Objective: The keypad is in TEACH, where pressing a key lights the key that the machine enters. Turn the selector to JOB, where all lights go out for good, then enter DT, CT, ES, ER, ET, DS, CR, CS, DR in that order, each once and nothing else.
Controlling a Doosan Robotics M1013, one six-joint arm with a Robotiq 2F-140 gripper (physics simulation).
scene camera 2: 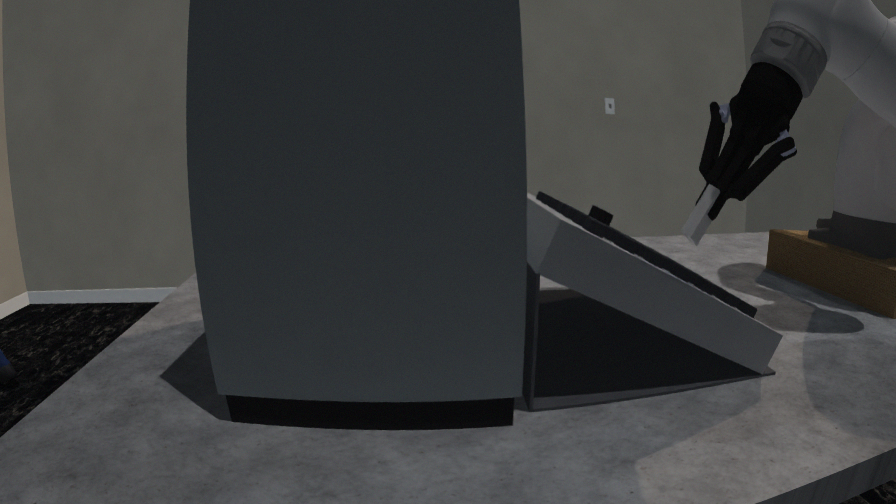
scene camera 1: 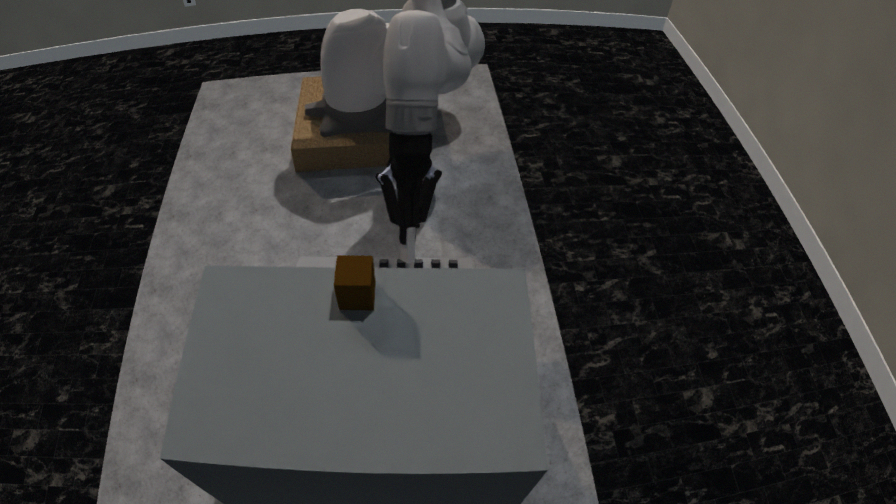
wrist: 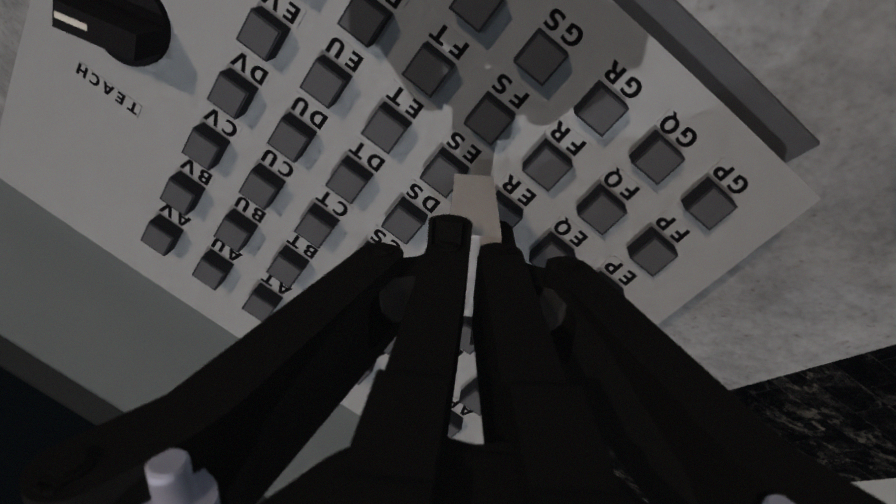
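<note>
The sloped white keypad panel (wrist: 93,156) (scene camera 2: 645,288) carries rows of dark square keys, none lit. Only its top row of keys (scene camera 1: 416,263) shows in scene camera 1. My gripper (wrist: 474,195) (scene camera 1: 408,236) (scene camera 2: 697,223) is shut and empty, with its pale tip sticking out. The tip hovers a little above the panel, between the ES key (wrist: 443,170) and the ER key (wrist: 510,208). The DS key (wrist: 404,219), DT key (wrist: 349,178), CT key (wrist: 316,223) and ET key (wrist: 385,126) lie to its left. The black selector knob (wrist: 112,25) (scene camera 2: 600,213) sits at the panel's top corner, beside the TEACH label (wrist: 107,89).
A tall grey cabinet (scene camera 1: 350,376) (scene camera 2: 357,200) stands behind the panel with a brown cube (scene camera 1: 354,282) on top. The arm's wooden base block (scene camera 1: 332,147) (scene camera 2: 827,269) sits on the grey platform (scene camera 1: 206,188). Dark floor surrounds it.
</note>
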